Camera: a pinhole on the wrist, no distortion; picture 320 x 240 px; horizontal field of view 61.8 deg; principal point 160.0 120.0 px. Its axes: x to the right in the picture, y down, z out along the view. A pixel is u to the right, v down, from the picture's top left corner.
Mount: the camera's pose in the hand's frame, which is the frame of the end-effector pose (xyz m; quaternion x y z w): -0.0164 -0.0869 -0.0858 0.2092 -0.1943 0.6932 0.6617
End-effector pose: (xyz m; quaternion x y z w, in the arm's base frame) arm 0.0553 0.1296 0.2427 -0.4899 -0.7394 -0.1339 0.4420
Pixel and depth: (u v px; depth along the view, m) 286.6 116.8 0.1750
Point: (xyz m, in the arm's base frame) -0.0939 0.1347 0.1994
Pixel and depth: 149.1 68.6 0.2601
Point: -0.2143 0.1207 0.2593
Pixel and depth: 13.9 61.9 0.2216
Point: -0.2262 0.0282 0.3300
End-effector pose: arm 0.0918 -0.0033 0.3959 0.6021 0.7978 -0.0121 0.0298
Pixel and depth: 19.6 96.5 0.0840
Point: -0.0710 -0.0521 0.4330
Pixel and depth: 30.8 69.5 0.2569
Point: -0.2345 -0.0537 0.3269
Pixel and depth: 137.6 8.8 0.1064
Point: -0.0614 -0.0141 0.3934
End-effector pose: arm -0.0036 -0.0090 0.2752 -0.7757 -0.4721 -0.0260 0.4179
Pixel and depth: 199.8 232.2 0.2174
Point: -0.2384 0.0334 0.2708
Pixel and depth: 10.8 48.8 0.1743
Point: -0.1812 0.0768 0.4510
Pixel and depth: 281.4 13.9 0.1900
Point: -0.0984 0.1393 0.2960
